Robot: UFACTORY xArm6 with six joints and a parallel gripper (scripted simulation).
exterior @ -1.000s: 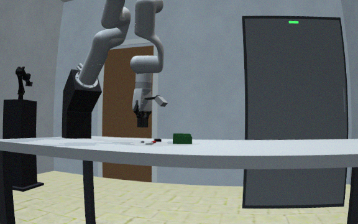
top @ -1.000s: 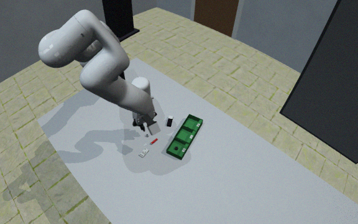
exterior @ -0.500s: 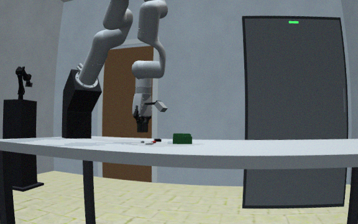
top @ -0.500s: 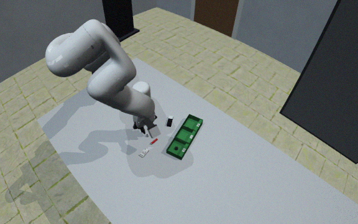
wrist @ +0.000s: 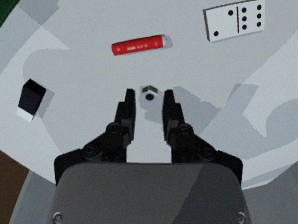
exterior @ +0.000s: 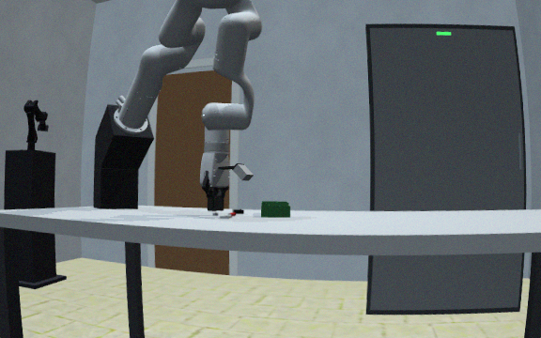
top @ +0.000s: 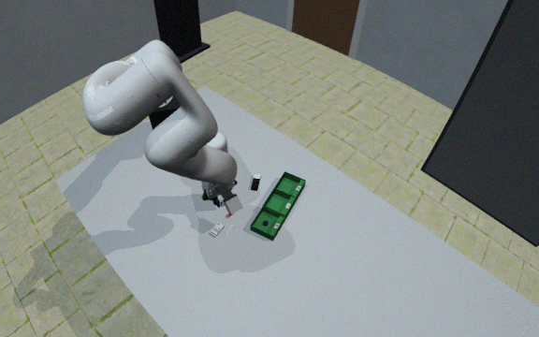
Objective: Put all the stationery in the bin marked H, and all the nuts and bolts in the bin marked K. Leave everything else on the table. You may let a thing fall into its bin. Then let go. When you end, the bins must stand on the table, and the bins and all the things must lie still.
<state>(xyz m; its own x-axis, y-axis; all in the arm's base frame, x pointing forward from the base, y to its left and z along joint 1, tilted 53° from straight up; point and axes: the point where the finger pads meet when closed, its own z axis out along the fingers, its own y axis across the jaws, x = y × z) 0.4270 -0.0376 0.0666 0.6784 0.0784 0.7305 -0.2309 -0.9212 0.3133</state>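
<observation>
Right now the red stick is 5 cm ahead of my hand, 3 cm below it and 1 cm to the right of it. From my hand the other things lie so: black nut 17 cm ahead, 3 cm to the left, 2 cm below; then green three-compartment bin 16 cm ahead, 11 cm to the left, 2 cm below; then white domino 9 cm to the right, 5 cm ahead, 3 cm below.
</observation>
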